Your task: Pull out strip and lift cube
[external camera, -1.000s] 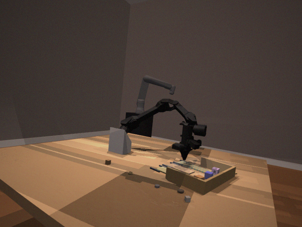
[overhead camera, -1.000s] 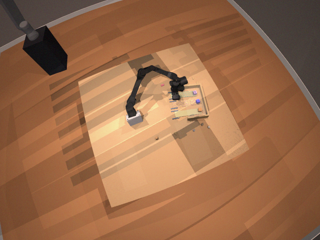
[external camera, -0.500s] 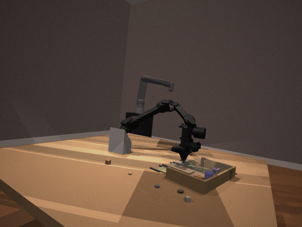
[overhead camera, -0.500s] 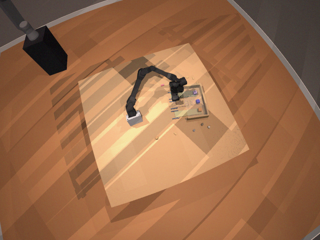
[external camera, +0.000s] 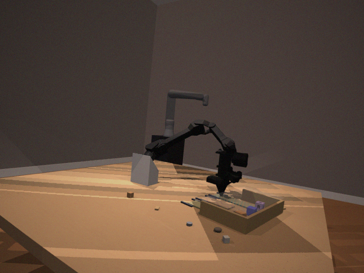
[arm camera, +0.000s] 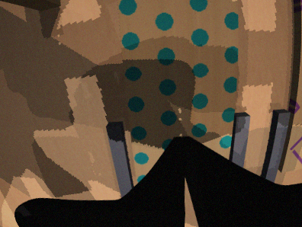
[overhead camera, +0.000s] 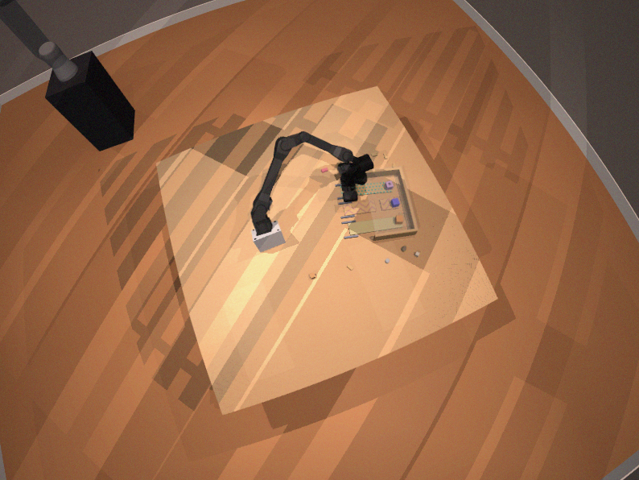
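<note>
Now: the zigzag strip 10 cm to the right of my gripper tip and 3 cm ahead of it. Round my gripper tip: pink block: 13 cm to the left, 7 cm behind.
</note>
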